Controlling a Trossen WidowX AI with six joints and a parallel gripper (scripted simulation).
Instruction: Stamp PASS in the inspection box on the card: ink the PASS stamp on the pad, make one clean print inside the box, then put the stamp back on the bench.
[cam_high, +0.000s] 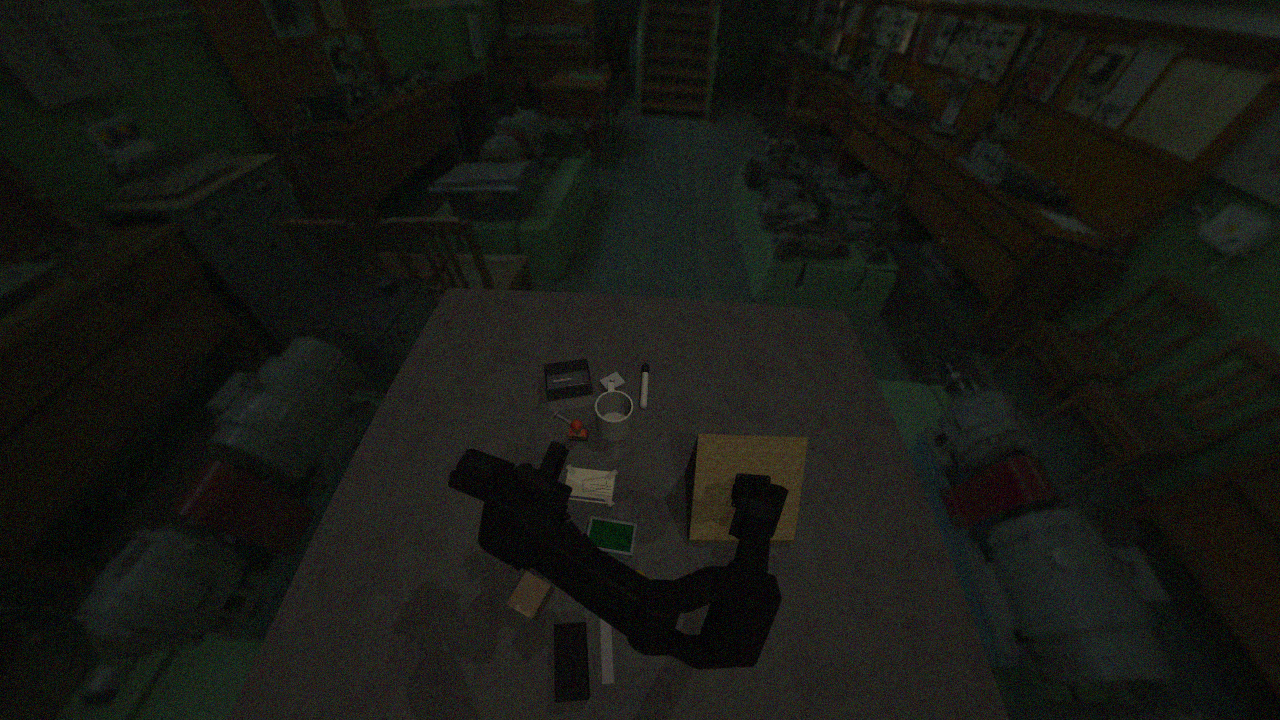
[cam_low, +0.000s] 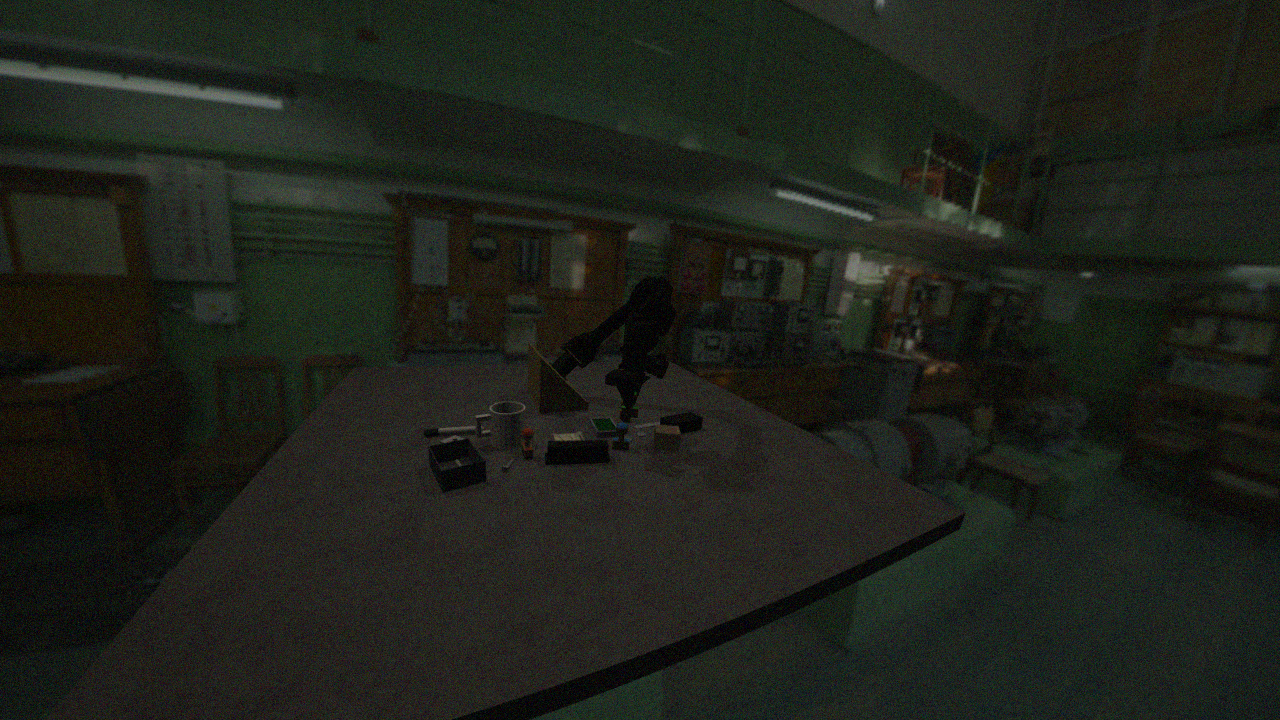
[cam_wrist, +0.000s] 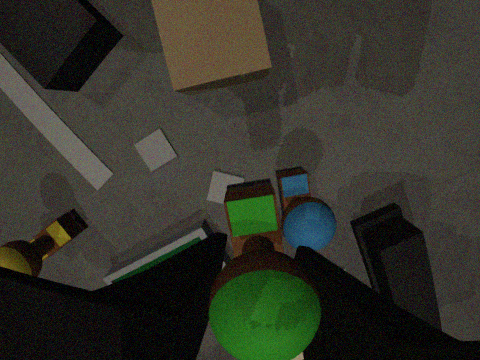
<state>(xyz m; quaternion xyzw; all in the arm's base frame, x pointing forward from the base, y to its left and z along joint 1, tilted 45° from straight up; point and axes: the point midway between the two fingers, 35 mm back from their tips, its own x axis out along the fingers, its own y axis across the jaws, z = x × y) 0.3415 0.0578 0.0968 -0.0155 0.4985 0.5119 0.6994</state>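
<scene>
The ink pad lies 90 mm behind my gripper tip, 30 mm to the right of it and 90 mm below it. Also, from my gripper tip: tan block (30 mm ahead, 90 mm to the left, 80 mm below); green stamp (right at my gripper tip); blue stamp (20 mm ahead, 20 mm to the right, 80 mm below).
</scene>
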